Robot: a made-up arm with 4 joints.
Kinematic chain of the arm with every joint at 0, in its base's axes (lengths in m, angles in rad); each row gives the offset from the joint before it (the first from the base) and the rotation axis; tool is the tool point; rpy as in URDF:
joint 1: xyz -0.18 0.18 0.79 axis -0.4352 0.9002 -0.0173
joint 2: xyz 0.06 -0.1 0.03 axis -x
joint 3: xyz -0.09 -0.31 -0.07 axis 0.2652 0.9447 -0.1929
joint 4: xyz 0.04 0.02 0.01 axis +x
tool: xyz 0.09 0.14 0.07 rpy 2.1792 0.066 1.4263
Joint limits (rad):
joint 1: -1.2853..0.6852
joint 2: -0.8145..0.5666
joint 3: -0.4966..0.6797
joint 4: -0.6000..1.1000
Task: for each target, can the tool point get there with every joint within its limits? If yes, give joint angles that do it. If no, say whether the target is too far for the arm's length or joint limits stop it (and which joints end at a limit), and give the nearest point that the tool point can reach.
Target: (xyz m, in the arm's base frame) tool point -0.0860 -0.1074 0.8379
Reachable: yes | joints -0.8346 0.3438 0.3783 0.0248
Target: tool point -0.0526 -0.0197 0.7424
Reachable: yes | joints -0.5530 -0.3071 -0.0117 -0.3815
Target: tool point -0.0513 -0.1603 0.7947
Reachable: yes | joints -0.1646 -0.3270 0.1949 0.6518
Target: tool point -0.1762 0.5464 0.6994
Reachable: no: joint limits stop it (at a limit: joint 2, joint 3, joint 4) | nearest point 0.0183 0.1292 0.7107 | short by 0.460 m
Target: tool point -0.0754 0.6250 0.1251
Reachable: no: too far | nearest point -0.0583 0.0907 0.6306 | short by 0.736 m
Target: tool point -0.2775 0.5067 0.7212
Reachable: no: joint limits stop it (at a limit: joint 2, joint 3, joint 4) | nearest point -0.0183 0.1106 0.6588 | short by 0.478 m
